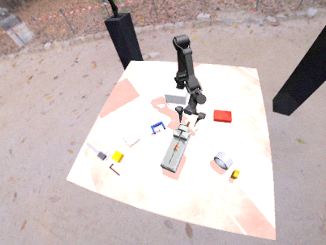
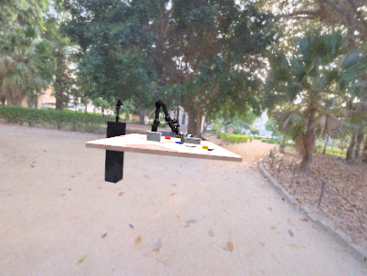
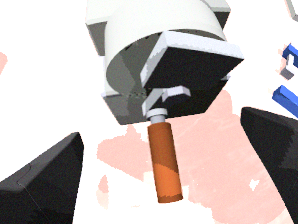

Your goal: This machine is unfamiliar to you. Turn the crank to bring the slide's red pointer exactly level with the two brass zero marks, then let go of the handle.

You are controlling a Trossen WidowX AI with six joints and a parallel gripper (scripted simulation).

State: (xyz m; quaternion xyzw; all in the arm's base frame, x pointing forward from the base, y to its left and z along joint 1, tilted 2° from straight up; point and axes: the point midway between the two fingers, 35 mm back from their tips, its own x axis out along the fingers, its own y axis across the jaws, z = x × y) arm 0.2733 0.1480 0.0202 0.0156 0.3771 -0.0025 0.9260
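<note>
The crank handle lies 30 mm below my gripper tip and 20 mm behind it. The rest, counted from my gripper tip: white tile: 350 mm to the right, 190 mm ahead, 80 mm below; red pointer: 150 mm ahead, 10 mm to the right; red block: 200 mm to the left, 190 mm behind, 70 mm below.
</note>
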